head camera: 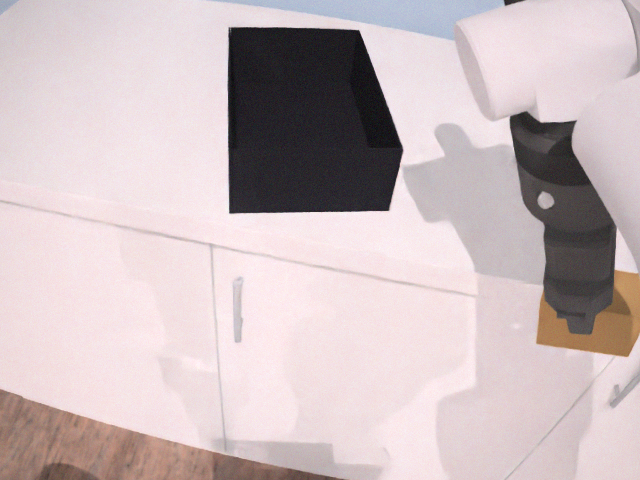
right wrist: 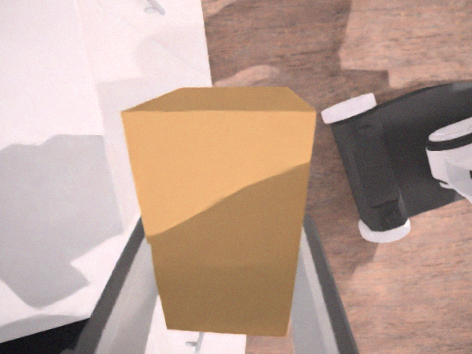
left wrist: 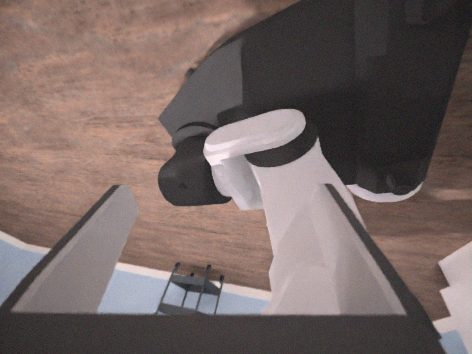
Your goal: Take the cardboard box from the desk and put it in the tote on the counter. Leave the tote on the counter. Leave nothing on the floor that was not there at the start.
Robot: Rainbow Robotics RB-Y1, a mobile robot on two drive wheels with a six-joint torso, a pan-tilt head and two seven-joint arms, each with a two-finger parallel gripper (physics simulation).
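Places are measured from the robot's base along level axes (x right, y back, z down), in centimetres.
Pixels of known places: left gripper, fingertip midpoint: (left wrist: 222,196); right gripper, fingertip midpoint: (head camera: 584,304) (right wrist: 228,225).
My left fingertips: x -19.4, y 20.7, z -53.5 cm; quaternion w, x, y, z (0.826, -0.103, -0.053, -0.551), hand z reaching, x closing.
Observation:
For each thing: its top centre in the pictures, then the offset to it from my left fingertips. Level surfaces: height alone.
- black tote, top centre: (head camera: 304,78) dy -96.1, dx +30.6, dz -47.6 cm
- white counter, surface height: dz -37.5 cm
- orange-brown cardboard box, top centre: (right wrist: 211,249) (head camera: 608,282) dy -55.0, dx +52.9, dz -55.0 cm
- Wooden floor, surface height: dz +53.5 cm
The black tote (head camera: 310,180) stands upright on the white counter (head camera: 113,113), left of centre in the head view; no box shows inside it. My right gripper (head camera: 581,328) (right wrist: 228,225) is shut on the orange-brown cardboard box (head camera: 558,330) (right wrist: 225,200). It holds the box at the lower right of the head view, to the right of the tote, near the counter's front edge. A corner of the tote also shows at the lower left of the right wrist view. My left gripper (left wrist: 222,196) is open, with no thing between its fingertips; it points down over the floor beside the robot's own body.
White cabinet doors with handles (head camera: 237,310) are below the counter top. Wooden floor (head camera: 77,423) (left wrist: 75,100) (right wrist: 410,290) lies in front. The robot's dark base (left wrist: 310,65) (right wrist: 375,170) stands on it. A small dark rack (left wrist: 192,284) stands by the blue wall in the left wrist view.

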